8 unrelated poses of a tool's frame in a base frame.
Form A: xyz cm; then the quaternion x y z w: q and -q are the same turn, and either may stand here.
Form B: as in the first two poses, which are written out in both.
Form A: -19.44, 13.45, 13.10, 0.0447, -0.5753, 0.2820, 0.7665
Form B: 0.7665, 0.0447, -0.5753, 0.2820, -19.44, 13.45, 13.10
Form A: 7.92, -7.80, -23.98, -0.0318, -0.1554, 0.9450, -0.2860
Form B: 0.2860, 0.0318, 0.1554, -0.9450, 7.92, -7.80, -23.98
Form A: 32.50, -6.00, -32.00, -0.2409, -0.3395, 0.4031, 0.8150
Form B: 0.8150, -0.2409, -0.3395, 0.4031, 32.50, -6.00, -32.00
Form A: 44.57, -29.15, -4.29, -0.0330, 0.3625, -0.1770, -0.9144
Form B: 0.9144, 0.0330, -0.3625, 0.1770, 44.57, -29.15, -4.29
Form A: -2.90, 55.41, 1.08, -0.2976, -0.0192, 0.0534, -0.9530
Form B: 0.9530, 0.2976, 0.0192, -0.0534, -2.90, 55.41, 1.08
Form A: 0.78, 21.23, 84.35, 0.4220, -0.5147, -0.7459, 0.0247
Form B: 0.0247, 0.4220, -0.5147, -0.7459, 0.78, 21.23, 84.35
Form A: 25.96, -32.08, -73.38, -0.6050, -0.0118, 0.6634, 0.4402
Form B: 0.4402, -0.6050, -0.0118, 0.6634, 25.96, -32.08, -73.38
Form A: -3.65, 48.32, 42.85, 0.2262, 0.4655, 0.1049, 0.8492
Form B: 0.8492, 0.2262, 0.4655, 0.1049, -3.65, 48.32, 42.85
